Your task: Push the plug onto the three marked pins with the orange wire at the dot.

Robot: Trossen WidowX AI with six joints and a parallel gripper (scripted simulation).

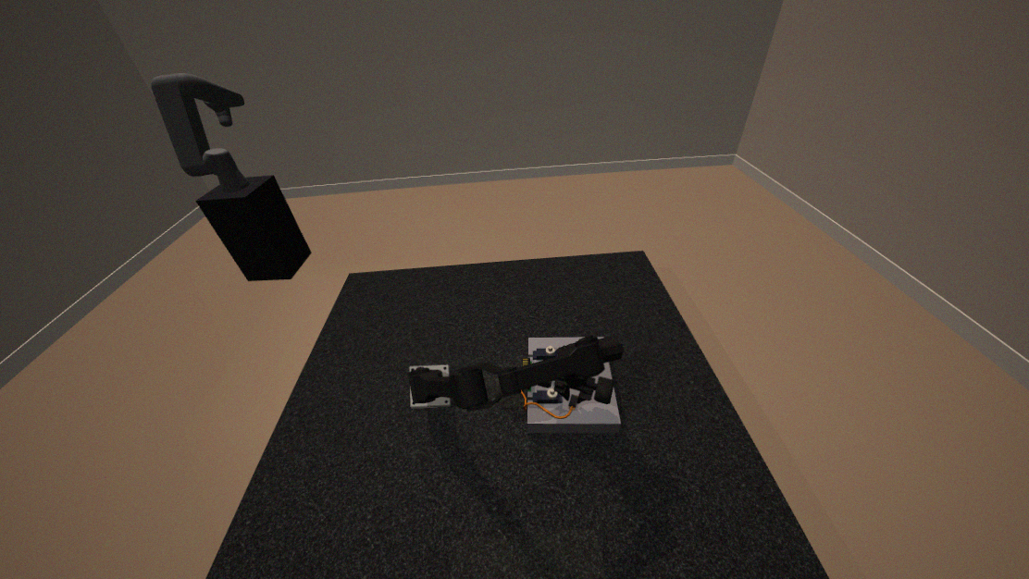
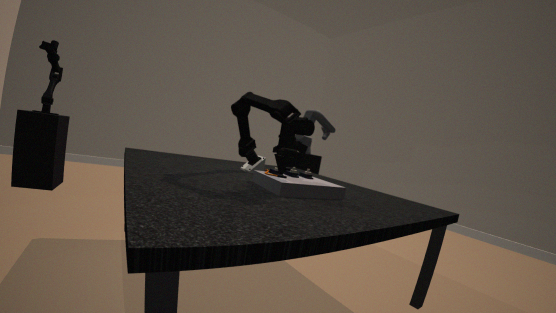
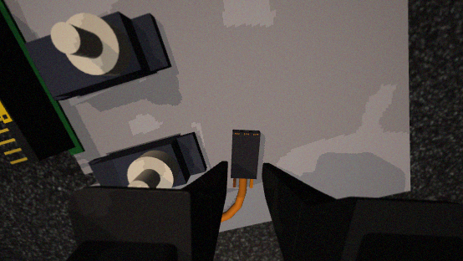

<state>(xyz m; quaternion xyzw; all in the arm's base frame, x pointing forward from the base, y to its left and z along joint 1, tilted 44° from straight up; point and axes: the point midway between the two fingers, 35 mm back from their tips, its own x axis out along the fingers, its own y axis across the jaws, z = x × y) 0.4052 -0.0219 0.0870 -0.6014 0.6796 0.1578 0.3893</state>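
My gripper tip is now 12 cm past the yellow band, 8 cm to the right of it and 1 cm below it. The rest, counted from my gripper tip: servo: 7 cm behind, 9 cm to the left, 1 cm below; then grey holder: 4 cm ahead, 9 cm to the left, 4 cm below.
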